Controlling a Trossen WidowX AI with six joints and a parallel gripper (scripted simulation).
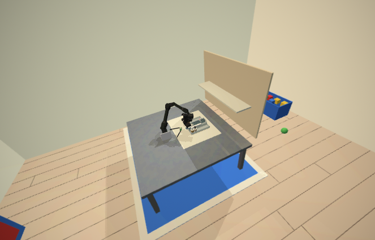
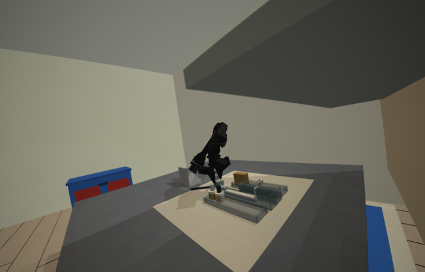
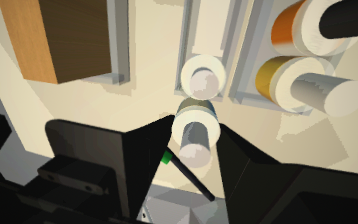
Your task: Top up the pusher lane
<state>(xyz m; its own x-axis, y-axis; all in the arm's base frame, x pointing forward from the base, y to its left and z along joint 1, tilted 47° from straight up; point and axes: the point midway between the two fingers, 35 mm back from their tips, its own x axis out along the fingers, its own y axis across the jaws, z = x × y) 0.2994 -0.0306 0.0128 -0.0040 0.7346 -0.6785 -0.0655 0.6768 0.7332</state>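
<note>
The brown box is 50 mm ahead of my gripper tip, 130 mm to the left of it and 20 mm below it. Round my gripper tip: grey lane rack 180 mm ahead, 40 mm to the left, 40 mm below.
</note>
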